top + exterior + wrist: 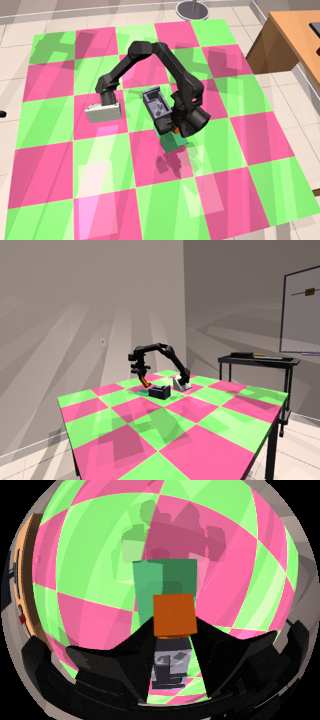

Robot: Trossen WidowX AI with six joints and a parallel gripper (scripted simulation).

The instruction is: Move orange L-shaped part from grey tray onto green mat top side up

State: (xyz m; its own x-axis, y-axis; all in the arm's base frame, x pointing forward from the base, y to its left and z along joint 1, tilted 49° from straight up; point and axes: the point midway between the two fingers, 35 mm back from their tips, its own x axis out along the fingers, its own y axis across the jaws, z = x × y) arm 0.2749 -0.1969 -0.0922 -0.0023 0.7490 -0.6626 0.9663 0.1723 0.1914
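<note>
Right now my gripper tip is 20 mm to the right of the green mat and 130 mm above it. Round my gripper tip: orange L-shaped part: 20 mm behind, 30 mm to the left, 30 mm below.
</note>
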